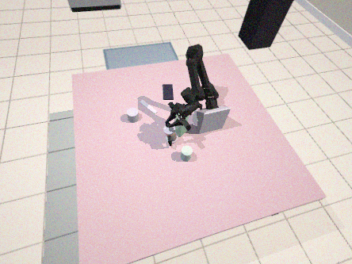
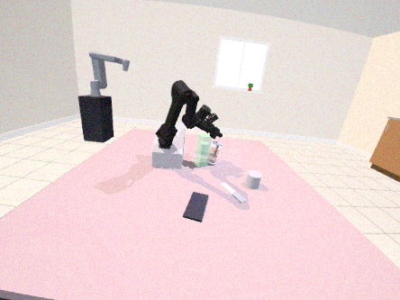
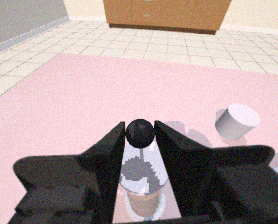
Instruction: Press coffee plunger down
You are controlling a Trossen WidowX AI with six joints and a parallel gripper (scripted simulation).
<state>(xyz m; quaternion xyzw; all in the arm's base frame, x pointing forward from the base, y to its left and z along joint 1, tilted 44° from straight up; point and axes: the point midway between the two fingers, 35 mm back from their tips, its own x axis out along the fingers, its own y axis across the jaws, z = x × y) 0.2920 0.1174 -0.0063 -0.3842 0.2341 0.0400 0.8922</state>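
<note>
Right now the coffee press is 100 mm below my gripper tip and 20 mm behind it. Also, from my gripper tip: pale green box: 110 mm behind, 90 mm below, 60 mm to the right.
</note>
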